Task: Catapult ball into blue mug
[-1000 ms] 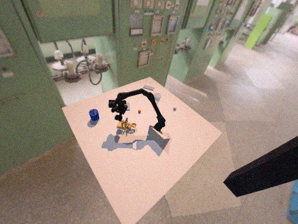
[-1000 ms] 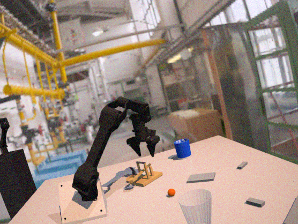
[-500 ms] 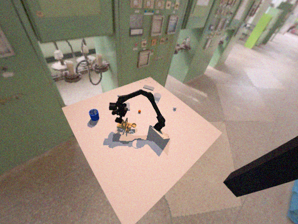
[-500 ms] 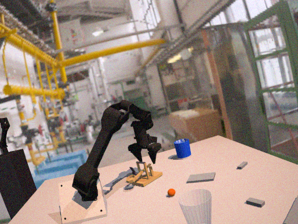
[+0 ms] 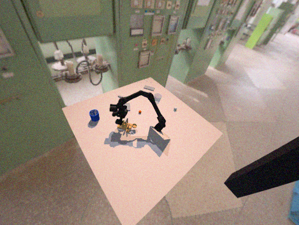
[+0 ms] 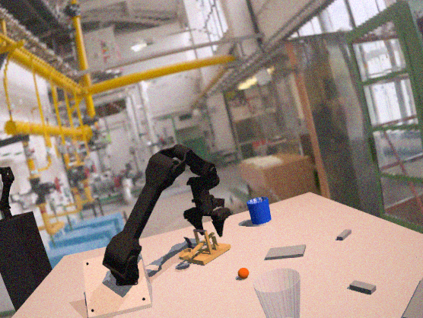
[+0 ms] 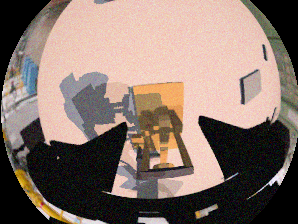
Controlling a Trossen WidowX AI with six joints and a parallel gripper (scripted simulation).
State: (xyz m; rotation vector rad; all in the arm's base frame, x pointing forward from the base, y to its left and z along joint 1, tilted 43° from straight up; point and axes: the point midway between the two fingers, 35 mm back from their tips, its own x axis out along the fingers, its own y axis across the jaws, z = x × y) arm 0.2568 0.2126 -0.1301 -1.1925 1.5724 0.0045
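Now: the orange ball 7 cm ahead of my gripper tip, 26 cm to the right of it and 5 cm below it. Round my gripper tip: wooden catapult (6 cm behind, 4 cm to the right, 1 cm below); then blue mug (21 cm ahead, 20 cm to the left, 4 cm below); then clear cup (12 cm ahead, 54 cm to the right, 3 cm below).
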